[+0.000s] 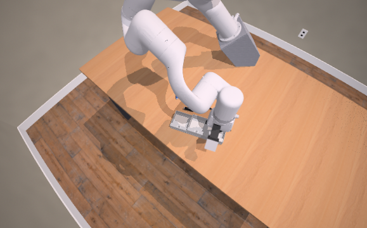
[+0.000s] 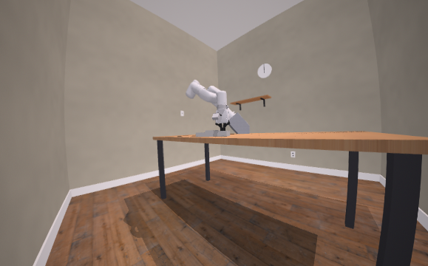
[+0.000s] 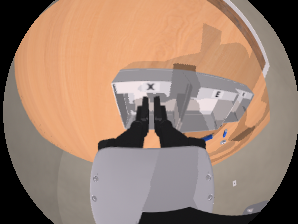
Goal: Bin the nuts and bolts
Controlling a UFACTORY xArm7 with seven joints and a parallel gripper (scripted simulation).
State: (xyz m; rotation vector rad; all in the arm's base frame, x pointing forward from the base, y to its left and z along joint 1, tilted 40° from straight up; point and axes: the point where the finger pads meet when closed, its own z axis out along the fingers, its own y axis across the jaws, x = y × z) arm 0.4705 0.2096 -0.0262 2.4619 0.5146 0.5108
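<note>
The black bolt lies 10 cm behind my hand, 10 cm to the right of it and 4 cm below it. Round my hand: small black part: 3 cm behind, 17 cm to the right, 4 cm below; bin: 2 cm ahead, 8 cm to the right, 2 cm below; blue piece: 10 cm behind, 20 cm to the right, 4 cm below.
</note>
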